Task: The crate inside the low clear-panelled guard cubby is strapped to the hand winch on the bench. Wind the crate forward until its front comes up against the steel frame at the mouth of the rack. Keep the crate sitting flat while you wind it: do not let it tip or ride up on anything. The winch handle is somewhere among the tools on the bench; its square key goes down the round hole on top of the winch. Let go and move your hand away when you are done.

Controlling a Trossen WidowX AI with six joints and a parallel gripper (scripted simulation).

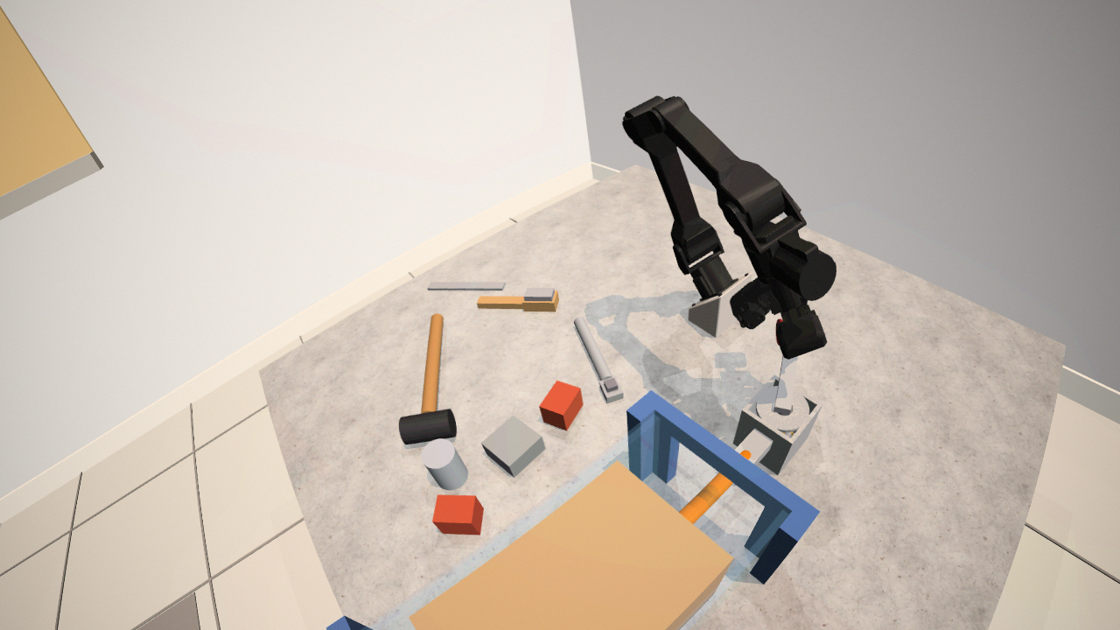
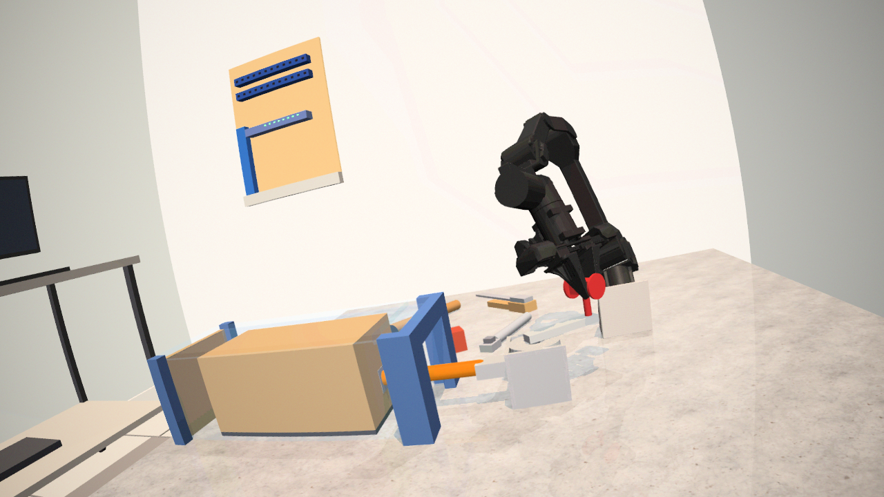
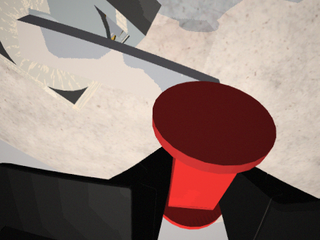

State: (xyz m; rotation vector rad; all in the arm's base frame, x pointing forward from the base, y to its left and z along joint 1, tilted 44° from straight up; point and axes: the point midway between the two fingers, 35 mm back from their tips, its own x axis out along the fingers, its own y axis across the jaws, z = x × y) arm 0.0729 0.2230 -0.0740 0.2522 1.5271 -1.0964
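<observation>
Now: the crank handle 40 mm ahead of my gripper tip, 10 mm to the left of it and 30 mm below it. Also, from my gripper tip: blue steel frame: 260 mm ahead, 50 mm to the left, 30 mm below; red knob: 10 mm ahead, 10 mm to the right; grey winch: 80 mm ahead, 30 mm to the left, 100 mm below.
</observation>
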